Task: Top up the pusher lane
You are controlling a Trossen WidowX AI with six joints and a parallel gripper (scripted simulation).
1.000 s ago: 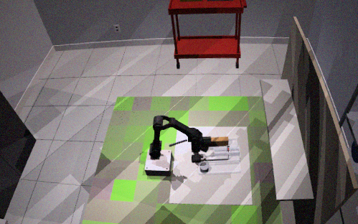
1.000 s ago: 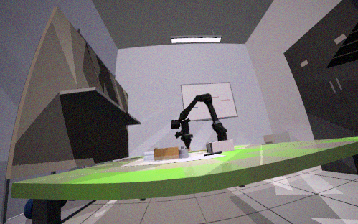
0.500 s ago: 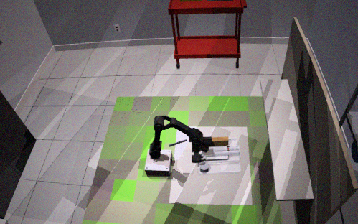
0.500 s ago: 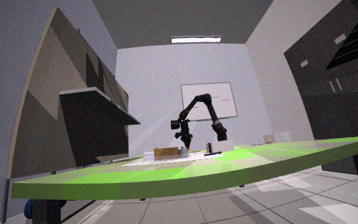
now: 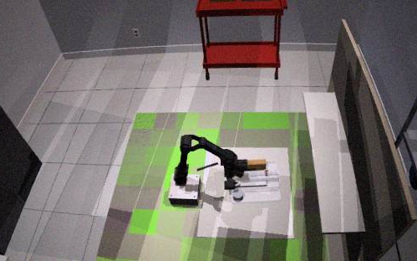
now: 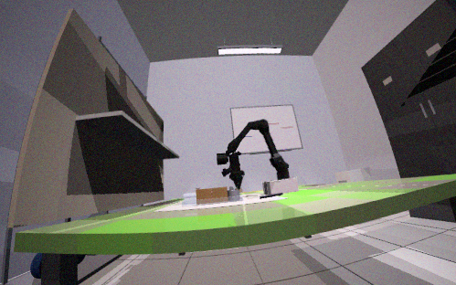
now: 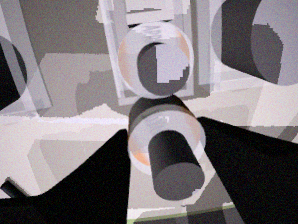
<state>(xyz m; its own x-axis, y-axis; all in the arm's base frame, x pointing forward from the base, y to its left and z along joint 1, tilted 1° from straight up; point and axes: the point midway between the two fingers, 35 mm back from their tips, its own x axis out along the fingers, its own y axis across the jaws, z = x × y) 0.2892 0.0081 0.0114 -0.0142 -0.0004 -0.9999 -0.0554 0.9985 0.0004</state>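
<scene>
My gripper tip is now 18 cm short of the clear lane unit, 3 cm to the right of it and 3 cm above it. Also, from my gripper tip: wooden panel: 65 cm ahead, 3 cm to the right, 35 cm above; thin black stick: 15 cm behind, 15 cm to the left, 4 cm below.
</scene>
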